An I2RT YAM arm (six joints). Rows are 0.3 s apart.
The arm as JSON. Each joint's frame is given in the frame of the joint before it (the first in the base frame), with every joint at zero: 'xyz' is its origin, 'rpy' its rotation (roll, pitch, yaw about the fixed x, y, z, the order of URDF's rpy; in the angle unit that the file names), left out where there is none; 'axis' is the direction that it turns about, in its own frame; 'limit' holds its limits. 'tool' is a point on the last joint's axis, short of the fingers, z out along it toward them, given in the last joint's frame.
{
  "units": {
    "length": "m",
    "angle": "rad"
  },
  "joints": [
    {
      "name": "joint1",
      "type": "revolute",
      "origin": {
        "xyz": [
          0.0,
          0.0,
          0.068
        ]
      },
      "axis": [
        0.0,
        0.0,
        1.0
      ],
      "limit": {
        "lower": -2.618,
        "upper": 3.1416
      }
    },
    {
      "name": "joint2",
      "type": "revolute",
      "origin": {
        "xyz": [
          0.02,
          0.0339,
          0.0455
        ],
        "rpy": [
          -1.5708,
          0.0,
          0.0
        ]
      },
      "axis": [
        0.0,
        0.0,
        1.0
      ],
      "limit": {
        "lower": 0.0,
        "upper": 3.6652
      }
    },
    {
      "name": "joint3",
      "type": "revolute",
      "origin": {
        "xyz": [
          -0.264,
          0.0,
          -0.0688
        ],
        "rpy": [
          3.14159,
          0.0,
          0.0
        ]
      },
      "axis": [
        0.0,
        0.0,
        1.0
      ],
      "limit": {
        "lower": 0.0,
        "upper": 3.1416
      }
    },
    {
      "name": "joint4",
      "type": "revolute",
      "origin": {
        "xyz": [
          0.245,
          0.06,
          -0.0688
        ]
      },
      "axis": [
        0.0,
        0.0,
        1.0
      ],
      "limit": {
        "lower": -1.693,
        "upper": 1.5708
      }
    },
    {
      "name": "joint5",
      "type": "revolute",
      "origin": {
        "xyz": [
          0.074,
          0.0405,
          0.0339
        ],
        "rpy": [
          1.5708,
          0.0,
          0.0
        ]
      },
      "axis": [
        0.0,
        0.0,
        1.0
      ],
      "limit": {
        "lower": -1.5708,
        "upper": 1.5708
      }
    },
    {
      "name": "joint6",
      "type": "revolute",
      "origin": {
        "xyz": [
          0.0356,
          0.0,
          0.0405
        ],
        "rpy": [
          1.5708,
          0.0,
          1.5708
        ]
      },
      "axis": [
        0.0,
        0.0,
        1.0
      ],
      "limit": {
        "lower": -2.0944,
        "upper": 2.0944
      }
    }
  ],
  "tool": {
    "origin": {
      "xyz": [
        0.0,
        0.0,
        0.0
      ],
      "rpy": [
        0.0,
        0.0,
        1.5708
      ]
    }
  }
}
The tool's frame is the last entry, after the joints.
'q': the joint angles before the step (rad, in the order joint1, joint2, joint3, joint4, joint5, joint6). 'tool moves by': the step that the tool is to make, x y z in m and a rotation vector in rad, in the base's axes. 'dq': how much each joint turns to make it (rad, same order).
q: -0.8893, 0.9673, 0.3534, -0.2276, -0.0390, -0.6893
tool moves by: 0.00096, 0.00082, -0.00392, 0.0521, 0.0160, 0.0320
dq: -0.0002, 0.0277, 0.0088, -0.0324, -0.0364, -0.0114
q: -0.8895, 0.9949, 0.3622, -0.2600, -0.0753, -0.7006
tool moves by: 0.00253, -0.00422, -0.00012, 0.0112, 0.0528, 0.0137
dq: -0.0002, 0.0450, 0.0304, -0.0295, 0.0184, -0.0318
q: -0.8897, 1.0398, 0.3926, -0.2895, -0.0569, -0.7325
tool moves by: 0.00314, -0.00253, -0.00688, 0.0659, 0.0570, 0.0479
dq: -0.0001, 0.0734, 0.0269, -0.0435, -0.0243, -0.0415
